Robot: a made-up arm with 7 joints. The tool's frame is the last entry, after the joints. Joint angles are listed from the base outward.
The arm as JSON. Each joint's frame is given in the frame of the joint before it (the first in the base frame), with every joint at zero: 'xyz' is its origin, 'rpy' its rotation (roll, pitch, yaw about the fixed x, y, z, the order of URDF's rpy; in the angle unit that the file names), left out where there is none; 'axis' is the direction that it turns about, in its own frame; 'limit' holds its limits. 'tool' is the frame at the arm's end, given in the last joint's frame.
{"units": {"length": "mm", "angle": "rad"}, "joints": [
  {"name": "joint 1", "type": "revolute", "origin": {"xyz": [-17.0, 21.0, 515.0]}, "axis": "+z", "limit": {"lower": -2.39, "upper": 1.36}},
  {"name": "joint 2", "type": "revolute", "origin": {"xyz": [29.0, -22.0, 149.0]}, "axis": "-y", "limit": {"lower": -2.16, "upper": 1.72}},
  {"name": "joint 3", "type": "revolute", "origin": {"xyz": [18.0, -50.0, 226.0]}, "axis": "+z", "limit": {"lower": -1.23, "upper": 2.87}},
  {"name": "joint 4", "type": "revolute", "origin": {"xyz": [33.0, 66.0, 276.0]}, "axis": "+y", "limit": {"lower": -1.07, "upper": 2.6}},
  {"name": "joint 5", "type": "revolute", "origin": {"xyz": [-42.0, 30.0, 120.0]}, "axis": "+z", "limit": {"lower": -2.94, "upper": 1.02}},
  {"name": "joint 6", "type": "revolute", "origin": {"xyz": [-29.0, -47.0, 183.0]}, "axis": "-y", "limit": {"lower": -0.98, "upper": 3.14}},
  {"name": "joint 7", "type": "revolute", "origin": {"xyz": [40.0, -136.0, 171.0]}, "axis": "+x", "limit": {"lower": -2.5, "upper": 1.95}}
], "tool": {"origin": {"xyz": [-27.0, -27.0, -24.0], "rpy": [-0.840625, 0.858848, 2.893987]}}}
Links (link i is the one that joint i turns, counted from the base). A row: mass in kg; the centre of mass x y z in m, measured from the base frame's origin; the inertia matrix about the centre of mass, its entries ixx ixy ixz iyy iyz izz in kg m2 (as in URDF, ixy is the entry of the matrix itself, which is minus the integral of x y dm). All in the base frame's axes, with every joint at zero. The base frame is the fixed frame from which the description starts. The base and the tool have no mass.
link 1: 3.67; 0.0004 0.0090 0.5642; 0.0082 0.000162 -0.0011 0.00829 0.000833 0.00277
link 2: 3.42; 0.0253 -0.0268 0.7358; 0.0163 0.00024 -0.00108 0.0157 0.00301 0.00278
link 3: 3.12; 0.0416 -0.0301 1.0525; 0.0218 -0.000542 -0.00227 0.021 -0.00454 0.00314
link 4: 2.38; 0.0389 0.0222 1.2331; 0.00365 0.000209 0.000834 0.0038 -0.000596 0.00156
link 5: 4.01; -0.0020 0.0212 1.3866; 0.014 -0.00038 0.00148 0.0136 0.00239 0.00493
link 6: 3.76; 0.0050 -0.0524 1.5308; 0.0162 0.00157 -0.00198 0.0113 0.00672 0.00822
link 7: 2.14; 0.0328 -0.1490 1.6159; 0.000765 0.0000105 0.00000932 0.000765 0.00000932 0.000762
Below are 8 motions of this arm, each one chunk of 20 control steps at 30 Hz.
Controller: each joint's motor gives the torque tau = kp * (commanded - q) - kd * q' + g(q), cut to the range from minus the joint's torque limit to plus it. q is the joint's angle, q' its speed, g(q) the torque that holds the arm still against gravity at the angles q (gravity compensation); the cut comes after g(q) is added. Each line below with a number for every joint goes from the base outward.
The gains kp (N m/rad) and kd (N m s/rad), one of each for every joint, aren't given. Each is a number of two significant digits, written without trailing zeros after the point. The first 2 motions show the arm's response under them.
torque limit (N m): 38 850 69 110 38 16 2.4
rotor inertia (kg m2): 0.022 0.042 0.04 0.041 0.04 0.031 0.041
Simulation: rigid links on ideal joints. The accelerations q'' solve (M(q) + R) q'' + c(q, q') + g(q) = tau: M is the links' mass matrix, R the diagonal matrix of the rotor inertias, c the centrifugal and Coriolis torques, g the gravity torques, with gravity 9.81 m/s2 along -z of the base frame. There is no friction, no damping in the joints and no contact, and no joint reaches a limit. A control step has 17 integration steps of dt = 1/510 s. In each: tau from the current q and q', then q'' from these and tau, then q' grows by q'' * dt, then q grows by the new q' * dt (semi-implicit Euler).
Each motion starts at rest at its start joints. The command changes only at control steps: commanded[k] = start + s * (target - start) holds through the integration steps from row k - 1 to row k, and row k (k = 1, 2, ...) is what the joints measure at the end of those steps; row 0 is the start. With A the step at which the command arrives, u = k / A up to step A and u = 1 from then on. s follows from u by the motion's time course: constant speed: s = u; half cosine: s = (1 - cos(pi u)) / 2; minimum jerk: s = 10 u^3 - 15 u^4 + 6 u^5; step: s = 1 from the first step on.
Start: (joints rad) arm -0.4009 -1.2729 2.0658 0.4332 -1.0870 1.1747 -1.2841
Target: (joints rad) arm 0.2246 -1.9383 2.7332 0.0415 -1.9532 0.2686 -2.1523
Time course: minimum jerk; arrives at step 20
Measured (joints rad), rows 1 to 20:
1: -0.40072 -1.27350 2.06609 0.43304 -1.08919 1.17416 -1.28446
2: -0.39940 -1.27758 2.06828 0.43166 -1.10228 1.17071 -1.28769
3: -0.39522 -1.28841 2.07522 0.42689 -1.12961 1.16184 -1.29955
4: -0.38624 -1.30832 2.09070 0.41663 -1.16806 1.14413 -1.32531
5: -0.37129 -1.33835 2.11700 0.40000 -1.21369 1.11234 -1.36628
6: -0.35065 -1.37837 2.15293 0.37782 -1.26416 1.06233 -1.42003
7: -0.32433 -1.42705 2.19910 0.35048 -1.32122 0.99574 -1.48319
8: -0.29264 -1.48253 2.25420 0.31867 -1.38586 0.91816 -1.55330
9: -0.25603 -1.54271 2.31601 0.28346 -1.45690 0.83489 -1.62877
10: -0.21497 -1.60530 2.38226 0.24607 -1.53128 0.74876 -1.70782
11: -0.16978 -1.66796 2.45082 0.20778 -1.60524 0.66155 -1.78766
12: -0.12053 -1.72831 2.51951 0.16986 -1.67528 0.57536 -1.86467
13: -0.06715 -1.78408 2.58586 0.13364 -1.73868 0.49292 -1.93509
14: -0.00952 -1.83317 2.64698 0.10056 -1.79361 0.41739 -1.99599
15: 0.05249 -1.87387 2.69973 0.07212 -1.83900 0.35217 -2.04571
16: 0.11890 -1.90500 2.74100 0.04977 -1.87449 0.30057 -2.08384
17: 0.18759 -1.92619 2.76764 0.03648 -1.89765 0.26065 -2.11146
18: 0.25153 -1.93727 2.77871 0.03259 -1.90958 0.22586 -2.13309
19: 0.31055 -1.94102 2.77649 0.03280 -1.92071 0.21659 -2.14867
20: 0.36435 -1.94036 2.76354 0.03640 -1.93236 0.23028 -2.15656
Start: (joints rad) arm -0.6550 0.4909 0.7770 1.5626 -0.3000 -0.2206 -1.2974
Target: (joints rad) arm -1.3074 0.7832 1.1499 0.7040 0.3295 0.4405 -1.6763
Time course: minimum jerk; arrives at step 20
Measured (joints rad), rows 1 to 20:
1: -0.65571 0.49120 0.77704 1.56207 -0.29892 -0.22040 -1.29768
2: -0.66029 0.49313 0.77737 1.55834 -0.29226 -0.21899 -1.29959
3: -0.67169 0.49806 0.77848 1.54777 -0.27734 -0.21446 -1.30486
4: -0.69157 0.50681 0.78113 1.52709 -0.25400 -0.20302 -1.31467
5: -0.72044 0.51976 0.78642 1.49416 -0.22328 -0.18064 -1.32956
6: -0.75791 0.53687 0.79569 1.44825 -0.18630 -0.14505 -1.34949
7: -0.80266 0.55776 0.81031 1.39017 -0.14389 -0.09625 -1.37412
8: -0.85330 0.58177 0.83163 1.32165 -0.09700 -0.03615 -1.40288
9: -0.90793 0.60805 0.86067 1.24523 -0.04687 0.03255 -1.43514
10: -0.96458 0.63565 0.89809 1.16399 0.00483 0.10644 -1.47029
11: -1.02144 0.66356 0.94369 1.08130 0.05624 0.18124 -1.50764
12: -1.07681 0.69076 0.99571 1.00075 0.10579 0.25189 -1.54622
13: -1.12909 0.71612 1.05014 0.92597 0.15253 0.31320 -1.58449
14: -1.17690 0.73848 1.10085 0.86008 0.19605 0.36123 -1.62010
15: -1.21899 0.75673 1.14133 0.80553 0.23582 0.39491 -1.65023
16: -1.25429 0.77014 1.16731 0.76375 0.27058 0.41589 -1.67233
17: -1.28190 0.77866 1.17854 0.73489 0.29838 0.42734 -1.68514
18: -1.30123 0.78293 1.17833 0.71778 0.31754 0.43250 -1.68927
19: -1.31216 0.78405 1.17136 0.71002 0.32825 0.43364 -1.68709
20: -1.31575 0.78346 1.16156 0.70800 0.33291 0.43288 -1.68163
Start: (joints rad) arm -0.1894 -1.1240 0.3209 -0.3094 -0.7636 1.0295 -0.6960
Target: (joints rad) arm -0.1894 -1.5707 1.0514 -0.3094 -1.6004 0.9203 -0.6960
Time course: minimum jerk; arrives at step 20
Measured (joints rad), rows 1 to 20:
1: -0.18937 -1.12442 0.32154 -0.30962 -0.76473 1.02988 -0.69615
2: -0.18925 -1.12724 0.32554 -0.31083 -0.77180 1.03216 -0.69710
3: -0.18915 -1.13468 0.33510 -0.31271 -0.78841 1.03647 -0.69930
4: -0.18899 -1.14822 0.35214 -0.31429 -0.81594 1.03999 -0.70231
5: -0.18849 -1.16846 0.37848 -0.31477 -0.85438 1.03951 -0.70507
6: -0.18750 -1.19525 0.41519 -0.31389 -0.90317 1.03372 -0.70655
7: -0.18617 -1.22786 0.46212 -0.31194 -0.96150 1.02343 -0.70634
8: -0.18484 -1.26515 0.51797 -0.30945 -1.02812 1.01043 -0.70474
9: -0.18384 -1.30568 0.58074 -0.30695 -1.10103 0.99635 -0.70250
10: -0.18336 -1.34785 0.64806 -0.30475 -1.17750 0.98211 -0.70031
11: -0.18347 -1.39000 0.71745 -0.30297 -1.25429 0.96793 -0.69849
12: -0.18415 -1.43049 0.78640 -0.30165 -1.32804 0.95385 -0.69696
13: -0.18538 -1.46773 0.85235 -0.30080 -1.39566 0.94008 -0.69541
14: -0.18713 -1.50033 0.91282 -0.30048 -1.45457 0.92719 -0.69363
15: -0.18937 -1.52719 0.96545 -0.30076 -1.50293 0.91597 -0.69165
16: -0.19204 -1.54763 1.00831 -0.30163 -1.53974 0.90724 -0.68974
17: -0.19502 -1.56145 1.04011 -0.30304 -1.56502 0.90162 -0.68833
18: -0.19807 -1.56913 1.06052 -0.30487 -1.57993 0.89950 -0.68782
19: -0.20087 -1.57183 1.07035 -0.30701 -1.58689 0.90106 -0.68849
20: -0.20300 -1.57153 1.07175 -0.30936 -1.58978 0.90628 -0.69044

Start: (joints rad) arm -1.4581 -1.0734 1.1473 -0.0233 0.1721 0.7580 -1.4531
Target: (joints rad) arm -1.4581 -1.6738 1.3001 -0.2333 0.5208 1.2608 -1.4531
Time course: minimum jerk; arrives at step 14
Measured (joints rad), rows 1 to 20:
1: -1.45780 -1.07487 1.14648 -0.02411 0.17091 0.75881 -1.45348
2: -1.45630 -1.08476 1.14215 -0.02878 0.16638 0.76630 -1.45629
3: -1.45431 -1.11082 1.13627 -0.03846 0.16757 0.79155 -1.46394
4: -1.45348 -1.15620 1.13621 -0.05252 0.18555 0.83381 -1.47486
5: -1.45443 -1.21907 1.14827 -0.07011 0.22358 0.88346 -1.48378
6: -1.45641 -1.29473 1.17340 -0.09054 0.27750 0.93550 -1.48580
7: -1.45805 -1.37697 1.20775 -0.11314 0.33935 0.99173 -1.47946
8: -1.45842 -1.45885 1.24526 -0.13707 0.40048 1.05449 -1.46727
9: -1.45754 -1.53354 1.28019 -0.16100 0.45397 1.12171 -1.45404
10: -1.45627 -1.59533 1.30854 -0.18320 0.49578 1.18639 -1.44431
11: -1.45576 -1.64029 1.32826 -0.20187 0.52433 1.23941 -1.44022
12: -1.45675 -1.66699 1.33835 -0.21571 0.53944 1.27326 -1.44101
13: -1.45916 -1.67717 1.33822 -0.22452 0.54190 1.28509 -1.44429
14: -1.46207 -1.67653 1.32758 -0.22959 0.53373 1.27827 -1.44786
15: -1.46430 -1.67362 1.30878 -0.23321 0.51943 1.26339 -1.45136
16: -1.46570 -1.67243 1.29315 -0.23564 0.50803 1.25637 -1.45658
17: -1.46663 -1.67265 1.28829 -0.23665 0.50603 1.26003 -1.46219
18: -1.46705 -1.67340 1.29236 -0.23640 0.51108 1.26538 -1.46433
19: -1.46656 -1.67403 1.29916 -0.23545 0.51754 1.26641 -1.46148
20: -1.46482 -1.67424 1.30362 -0.23443 0.52166 1.26399 -1.45577

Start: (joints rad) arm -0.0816 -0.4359 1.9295 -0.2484 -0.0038 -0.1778 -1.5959
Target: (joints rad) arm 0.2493 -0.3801 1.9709 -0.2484 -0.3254 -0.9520 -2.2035
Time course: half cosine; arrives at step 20
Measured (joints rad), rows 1 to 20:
1: -0.08076 -0.43560 1.92949 -0.24876 -0.00649 -0.18034 -1.59721
2: -0.07771 -0.43463 1.92930 -0.24972 -0.01436 -0.18949 -1.60292
3: -0.07143 -0.43296 1.92898 -0.25090 -0.02636 -0.20740 -1.61604
4: -0.06105 -0.43063 1.92907 -0.25182 -0.04110 -0.23500 -1.63789
5: -0.04602 -0.42776 1.93008 -0.25216 -0.05777 -0.27240 -1.66796
6: -0.02640 -0.42447 1.93231 -0.25182 -0.07591 -0.31885 -1.70455
7: -0.00285 -0.42083 1.93572 -0.25091 -0.09535 -0.37290 -1.74578
8: 0.02350 -0.41689 1.93993 -0.24963 -0.11603 -0.43255 -1.79018
9: 0.05135 -0.41271 1.94447 -0.24827 -0.13791 -0.49555 -1.83676
10: 0.07947 -0.40839 1.94888 -0.24708 -0.16086 -0.55962 -1.88476
11: 0.10689 -0.40402 1.95291 -0.24623 -0.18456 -0.62276 -1.93331
12: 0.13297 -0.39973 1.95647 -0.24580 -0.20848 -0.68339 -1.98126
13: 0.15731 -0.39566 1.95960 -0.24571 -0.23185 -0.74036 -2.02729
14: 0.17964 -0.39190 1.96238 -0.24582 -0.25378 -0.79279 -2.07008
15: 0.19975 -0.38855 1.96492 -0.24598 -0.27340 -0.83985 -2.10852
16: 0.21730 -0.38569 1.96726 -0.24609 -0.29002 -0.88063 -2.14174
17: 0.23191 -0.38338 1.96938 -0.24611 -0.30321 -0.91410 -2.16908
18: 0.24312 -0.38167 1.97118 -0.24608 -0.31275 -0.93922 -2.19000
19: 0.25051 -0.38062 1.97254 -0.24604 -0.31855 -0.95513 -2.20396
20: 0.25378 -0.38024 1.97335 -0.24606 -0.32061 -0.96129 -2.21052

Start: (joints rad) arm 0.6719 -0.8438 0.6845 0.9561 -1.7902 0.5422 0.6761
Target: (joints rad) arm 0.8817 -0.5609 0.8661 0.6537 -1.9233 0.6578 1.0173
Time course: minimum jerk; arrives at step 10
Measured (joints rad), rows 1 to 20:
1: 0.67253 -0.84196 0.68049 0.95523 -1.79113 0.54117 0.67763
2: 0.67636 -0.83089 0.65957 0.94918 -1.79615 0.53553 0.68849
3: 0.68532 -0.80553 0.62514 0.93160 -1.80593 0.52642 0.71955
4: 0.70123 -0.76458 0.58008 0.89601 -1.82160 0.52973 0.77279
5: 0.71865 -0.71420 0.56100 0.84944 -1.84517 0.54357 0.84090
6: 0.73508 -0.66210 0.60236 0.79528 -1.87104 0.56526 0.91413
7: 0.75979 -0.61369 0.71059 0.73490 -1.88986 0.59251 0.97907
8: 0.81383 -0.57470 0.84980 0.67494 -1.89521 0.63327 1.01468
9: 0.89087 -0.55080 0.98148 0.63836 -1.91671 0.69578 1.01327
10: 0.96683 -0.54431 1.05027 0.62630 -1.93926 0.77464 0.99412
11: 1.02812 -0.54849 1.03228 0.63036 -1.93844 0.83729 0.97875
12: 1.07034 -0.55493 0.96454 0.64389 -1.94720 0.80647 0.98181
13: 1.10287 -0.56085 0.88680 0.65941 -1.94957 0.69396 1.00592
14: 1.11899 -0.56566 0.82177 0.67166 -1.93956 0.63853 1.03627
15: 1.11232 -0.56695 0.79157 0.67875 -1.94539 0.64093 1.05818
16: 1.08831 -0.56534 0.79785 0.67844 -1.95244 0.66257 1.06532
17: 1.05153 -0.56246 0.82737 0.67193 -1.94963 0.67682 1.05711
18: 1.00138 -0.55973 0.86265 0.66335 -1.94187 0.68165 1.03848
19: 0.93572 -0.55827 0.88793 0.65631 -1.93639 0.68365 1.01858
20: 0.87437 -0.55942 0.89167 0.64653 -1.91539 0.66848 1.00458

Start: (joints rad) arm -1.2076 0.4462 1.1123 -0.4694 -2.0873 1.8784 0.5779
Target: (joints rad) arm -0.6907 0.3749 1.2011 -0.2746 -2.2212 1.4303 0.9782
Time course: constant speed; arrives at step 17
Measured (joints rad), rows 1 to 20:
1: -1.19421 0.44402 1.09965 -0.46299 -2.09460 1.86933 0.58210
2: -1.17146 0.43882 1.09138 -0.45040 -2.11300 1.84521 0.59970
3: -1.14303 0.43323 1.09144 -0.43562 -2.13040 1.81008 0.63198
4: -1.11095 0.42863 1.09881 -0.42257 -2.13948 1.77565 0.66989
5: -1.07615 0.42478 1.11183 -0.41215 -2.14119 1.74750 0.70259
6: -1.03941 0.42101 1.12857 -0.40319 -2.14025 1.72233 0.72537
7: -1.00203 0.41693 1.14674 -0.39427 -2.14025 1.69557 0.74091
8: -0.96541 0.41258 1.16374 -0.38468 -2.14261 1.66651 0.75512
9: -0.93073 0.40816 1.17743 -0.37432 -2.14739 1.63724 0.77263
10: -0.89857 0.40381 1.18655 -0.36332 -2.15439 1.60959 0.79477
11: -0.86892 0.39958 1.19096 -0.35173 -2.16348 1.58389 0.82031
12: -0.84124 0.39541 1.19155 -0.33960 -2.17429 1.55942 0.84724
13: -0.81470 0.39125 1.18982 -0.32705 -2.18612 1.53539 0.87412
14: -0.78833 0.38708 1.18752 -0.31431 -2.19805 1.51127 0.90037
15: -0.76130 0.38290 1.18624 -0.30169 -2.20921 1.48676 0.92591
16: -0.73302 0.37871 1.18715 -0.28944 -2.21898 1.46159 0.95079
17: -0.70325 0.37454 1.19081 -0.27768 -2.22715 1.43557 0.97491
18: -0.68634 0.37226 1.20645 -0.27389 -2.22466 1.41497 0.99273
19: -0.67857 0.37353 1.22076 -0.27598 -2.21298 1.40998 0.99533
20: -0.67561 0.37517 1.22883 -0.27965 -2.20374 1.41775 0.98381

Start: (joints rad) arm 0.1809 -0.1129 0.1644 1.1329 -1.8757 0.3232 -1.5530
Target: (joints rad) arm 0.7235 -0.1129 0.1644 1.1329 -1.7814 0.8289 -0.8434
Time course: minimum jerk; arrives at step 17
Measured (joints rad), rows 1 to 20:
1: 0.18145 -0.11290 0.16390 1.13287 -1.87527 0.32358 -1.55258
2: 0.18515 -0.11295 0.16075 1.13272 -1.87263 0.32618 -1.54924
3: 0.19510 -0.11310 0.15345 1.13255 -1.86688 0.33360 -1.53811
4: 0.21373 -0.11339 0.14234 1.13262 -1.85853 0.34870 -1.51407
5: 0.24228 -0.11379 0.12950 1.13311 -1.84887 0.37410 -1.47416
6: 0.28081 -0.11423 0.11795 1.13404 -1.83925 0.41103 -1.41855
7: 0.32888 -0.11465 0.11045 1.13525 -1.83054 0.45862 -1.35005
8: 0.38568 -0.11506 0.10883 1.13653 -1.82312 0.51429 -1.27300
9: 0.44899 -0.11539 0.11434 1.13770 -1.81754 0.57513 -1.19234
10: 0.51494 -0.11550 0.12765 1.13858 -1.81430 0.63837 -1.11299
11: 0.57877 -0.11522 0.14819 1.13884 -1.81307 0.70082 -1.03933
12: 0.63617 -0.11448 0.17364 1.13814 -1.81238 0.75814 -0.97479
13: 0.68346 -0.11334 0.20055 1.13632 -1.81077 0.80604 -0.92181
14: 0.71843 -0.11202 0.22438 1.13358 -1.80744 0.84124 -0.88191
15: 0.73981 -0.11092 0.24147 1.13056 -1.80285 0.86205 -0.85575
16: 0.74832 -0.11030 0.24831 1.12817 -1.79809 0.86923 -0.84276
17: 0.74730 -0.11035 0.24237 1.12714 -1.79347 0.86523 -0.84029
18: 0.74114 -0.11108 0.22391 1.12784 -1.78880 0.85415 -0.84336
19: 0.73275 -0.11221 0.19722 1.13004 -1.78470 0.84025 -0.84680
20: 0.72397 -0.11334 0.16856 1.13291 -1.78135 0.82696 -0.84775

